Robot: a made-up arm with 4 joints. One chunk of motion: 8 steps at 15 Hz.
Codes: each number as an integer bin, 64 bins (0 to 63) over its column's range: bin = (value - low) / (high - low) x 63, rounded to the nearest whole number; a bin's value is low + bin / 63 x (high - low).
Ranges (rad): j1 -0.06..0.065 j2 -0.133..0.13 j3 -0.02..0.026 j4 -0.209..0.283
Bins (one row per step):
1: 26 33 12 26
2: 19 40 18 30
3: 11 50 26 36
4: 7 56 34 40
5: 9 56 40 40
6: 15 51 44 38
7: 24 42 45 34
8: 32 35 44 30
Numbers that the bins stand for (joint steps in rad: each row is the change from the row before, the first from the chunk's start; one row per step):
1: -0.00841 0.00476 -0.01124 -0.00595
2: -0.02230 0.03398 -0.00686 0.02529
3: -0.03817 0.07573 -0.00102 0.07214
4: -0.04611 0.10078 0.00483 0.10338
5: -0.04214 0.10078 0.00921 0.10338
6: -0.03024 0.07990 0.01213 0.08776
7: -0.01238 0.04233 0.01286 0.05652
8: 0.00349 0.01311 0.01213 0.02529

